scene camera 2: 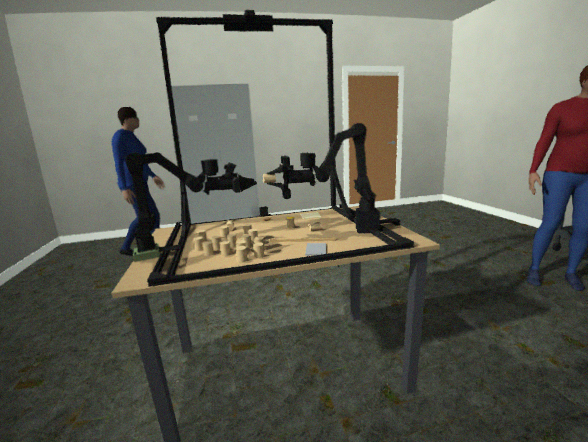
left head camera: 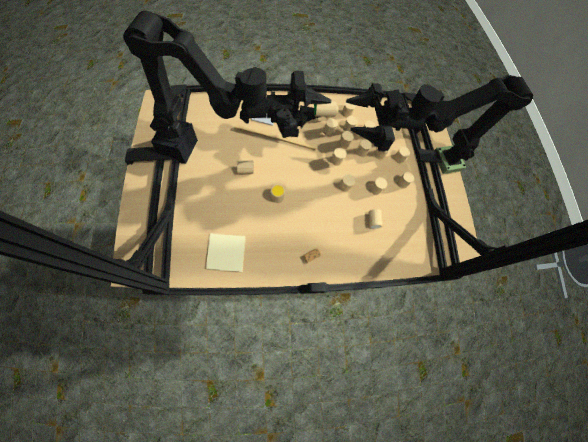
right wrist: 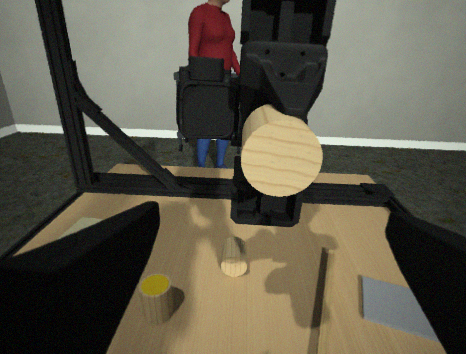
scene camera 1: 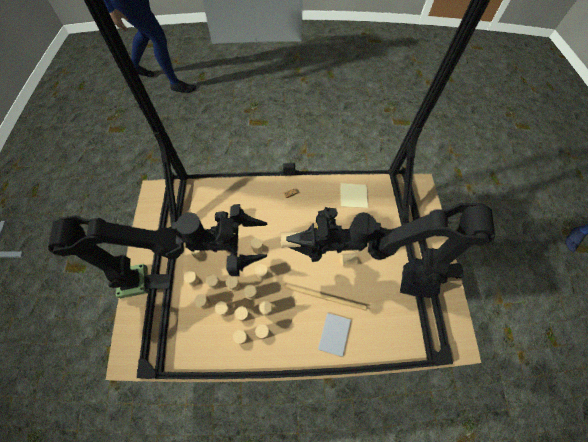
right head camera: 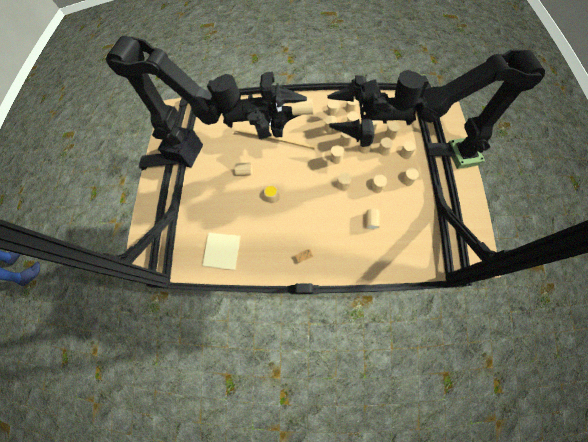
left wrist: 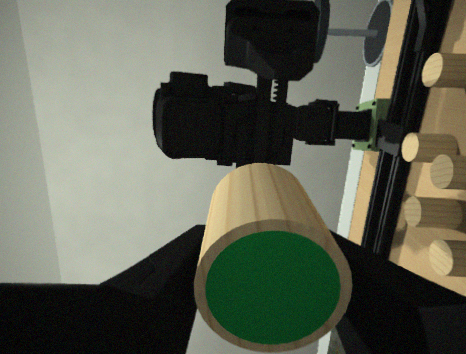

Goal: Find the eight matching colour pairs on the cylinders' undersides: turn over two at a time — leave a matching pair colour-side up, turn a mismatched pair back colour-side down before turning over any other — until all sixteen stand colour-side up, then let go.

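Frame: origin at the left arm's base, x ahead, y left, z up, level; centimetres.
Seen in the pictures: left gripper, fingertip midpoint: (scene camera 2: 266,178) (left head camera: 329,107) (right wrist: 289,153) (scene camera 1: 286,241) (right head camera: 307,104) (left wrist: 260,237); right gripper, fingertip midpoint: (scene camera 2: 255,181) (left head camera: 348,114) (right wrist: 271,217) (scene camera 1: 267,239) (right head camera: 328,110) (left wrist: 275,169); left arm's base at its link origin: (scene camera 2: 367,210) (left head camera: 171,132) (scene camera 1: 426,274) (right head camera: 175,139); right arm's base at its link origin: (scene camera 2: 146,248) (left head camera: 452,157) (scene camera 1: 129,279) (right head camera: 467,150) (left wrist: 363,126).
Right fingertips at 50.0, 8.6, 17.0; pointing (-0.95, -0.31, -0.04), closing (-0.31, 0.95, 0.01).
Note:
Pixels of each thing's top centre, then the offset from my right fingertips to it, as dx, dy, dz.
- wooden cylinder at its top centre: (left wrist: 202,237) (right wrist: 279,109) (right head camera: 302,101) (left head camera: 326,103) (scene camera 1: 290,236) (scene camera 2: 269,173) -6.1, -1.3, +3.0
- thin wooden stick at its top centre: (right wrist: 326,315) (scene camera 1: 324,296) (left head camera: 275,136) (right head camera: 274,137) (scene camera 2: 302,238) -19.8, +4.8, -25.4
- blue-grey pad at its top centre: (right wrist: 409,307) (scene camera 1: 334,334) (left head camera: 267,109) (scene camera 2: 315,248) -25.9, +15.7, -26.0
- pale yellow sheet at its top centre: (right wrist: 91,234) (left head camera: 225,252) (right head camera: 221,250) (scene camera 1: 354,195) (scene camera 2: 310,215) -22.2, -37.3, -26.3
- small brown block at its top centre: (right head camera: 304,255) (left head camera: 312,255) +2.3, -31.0, -25.8
My left gripper (left head camera: 320,108) (scene camera 2: 275,179) is shut on a wooden cylinder (left head camera: 328,109) (right head camera: 304,107) (scene camera 2: 269,178) (left wrist: 272,287) (right wrist: 281,157), held sideways high above the table. Its green end faces the left wrist camera, its plain end the right gripper. My right gripper (left head camera: 351,116) (scene camera 1: 265,240) is open and empty, facing it, a little apart. A cylinder (left head camera: 277,193) (right head camera: 270,193) (right wrist: 156,300) stands yellow side up. Two cylinders lie on their sides: one (left head camera: 245,167) (right wrist: 233,257) at the left, one (left head camera: 375,219) (right head camera: 373,219) at the lower right. Several plain-topped cylinders (left head camera: 339,156) (scene camera 1: 241,314) stand grouped; the right arm partly hides them in the head views.
A thin wooden stick (left head camera: 272,138) and a blue-grey pad (scene camera 1: 335,334) (right wrist: 395,307) lie near the group. A pale yellow sheet (left head camera: 226,252) and a small brown block (left head camera: 311,256) lie near the black frame bar (left head camera: 240,291). The right arm stands on a green base (scene camera 1: 131,282).

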